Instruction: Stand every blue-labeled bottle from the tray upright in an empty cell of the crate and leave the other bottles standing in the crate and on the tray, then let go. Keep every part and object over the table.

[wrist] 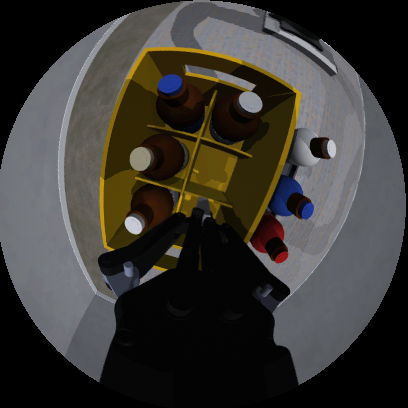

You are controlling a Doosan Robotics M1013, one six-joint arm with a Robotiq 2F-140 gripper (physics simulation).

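Frame: origin at the arm's base, x down, y ahead, z right, level; centimetres.
Seen in the pictures: gripper, fingertip midpoint: [200,204].
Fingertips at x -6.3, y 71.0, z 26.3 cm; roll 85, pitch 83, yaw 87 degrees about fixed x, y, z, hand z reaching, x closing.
Offsets run from my fingertips to a thing's top centre. "pt": to the spot under its first point. Level surfaces: height alone.
A yellow crate @(pt dz +12.1, dx -6.2, dy -1.3 cm) [111,200] with divided cells stands in the middle of the wrist view. In it stand a blue-capped bottle @(dz +5.3, dx -6.9, dy -15.6 cm) [179,106] at the far left, a white-capped bottle @(dz -3.2, dx -6.9, dy -14.5 cm) [237,117] at the far right, a cream-capped bottle @(dz +7.4, dx -6.9, dy -6.9 cm) [162,156] at the middle left and another white-capped bottle @(dz +8.5, dx -6.9, dy +1.4 cm) [150,206] at the near left. The middle right cell is empty. Right of the crate stand a white-labeled bottle @(dz -17.2, dx -6.6, dy -13.8 cm) [304,148], a blue-labeled bottle @(dz -14.9, dx -6.6, dy -3.8 cm) [286,194] and a red-labeled bottle @(dz -13.9, dx -6.6, dy +4.6 cm) [268,234]. My gripper [200,204] is shut and empty, over the near part of the crate, hiding part of the near right cell.
The tray under the three right-hand bottles is mostly hidden by them and the crate wall. A grey-and-black object [300,42] lies at the far right of the table @(dx +9.4 cm) [325,110]. The table's left edge curves past the crate's left side.
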